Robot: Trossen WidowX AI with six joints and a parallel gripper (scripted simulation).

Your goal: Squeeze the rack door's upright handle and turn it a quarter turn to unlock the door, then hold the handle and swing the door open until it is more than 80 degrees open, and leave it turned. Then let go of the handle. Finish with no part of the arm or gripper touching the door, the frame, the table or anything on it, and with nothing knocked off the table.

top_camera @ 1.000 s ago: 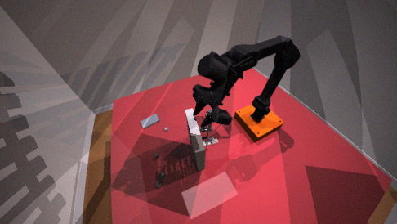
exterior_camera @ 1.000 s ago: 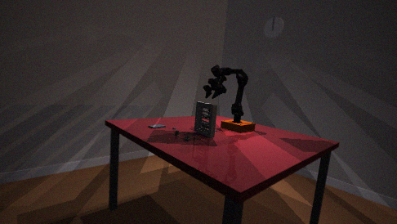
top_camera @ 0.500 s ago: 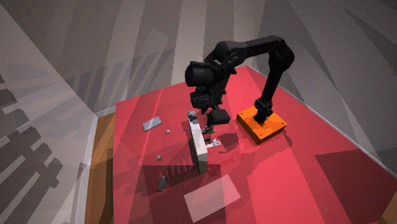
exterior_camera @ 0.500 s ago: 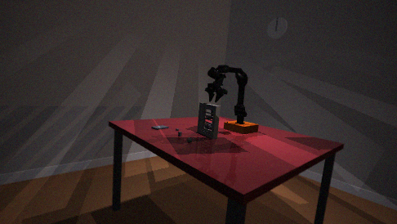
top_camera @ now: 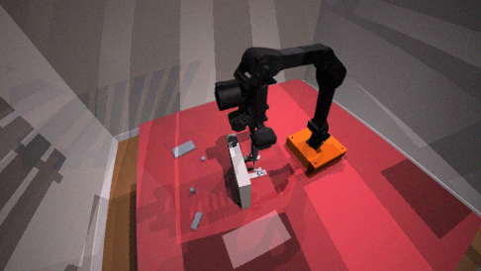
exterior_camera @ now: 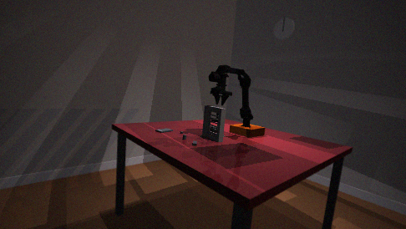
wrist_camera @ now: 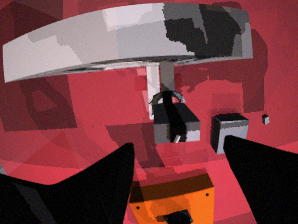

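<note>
My gripper tip is 1 cm past the dark grey handle and 10 cm above it.
</note>
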